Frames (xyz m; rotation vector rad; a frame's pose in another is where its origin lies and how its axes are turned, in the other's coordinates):
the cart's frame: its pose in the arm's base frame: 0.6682 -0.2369 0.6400 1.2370 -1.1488 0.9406
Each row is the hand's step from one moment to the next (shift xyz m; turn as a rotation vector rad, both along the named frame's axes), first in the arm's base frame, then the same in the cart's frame.
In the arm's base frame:
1: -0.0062 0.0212 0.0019 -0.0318 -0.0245 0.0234
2: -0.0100 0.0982 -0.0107 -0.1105 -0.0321 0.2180
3: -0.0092 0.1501 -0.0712 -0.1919 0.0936 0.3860
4: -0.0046 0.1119 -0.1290 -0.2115 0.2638 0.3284
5: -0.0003 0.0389 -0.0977 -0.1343 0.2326 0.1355
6: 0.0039 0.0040 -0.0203 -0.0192 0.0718 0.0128
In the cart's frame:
1: -0.0007 0.0091 -0.0202 0.0180 0.0326 0.0278
2: -0.0184 0.0197 -0.0956 0.1929 0.1483 0.0394
3: -0.0805 0.0129 -0.1451 0.3333 0.2778 -0.0797
4: -0.1338 -0.0083 -0.1059 0.2628 0.3061 -0.2438
5: -0.0979 -0.0151 -0.0352 0.0916 0.1873 -0.2168
6: -0.0193 -0.0075 -0.0038 0.0044 0.0302 -0.0690

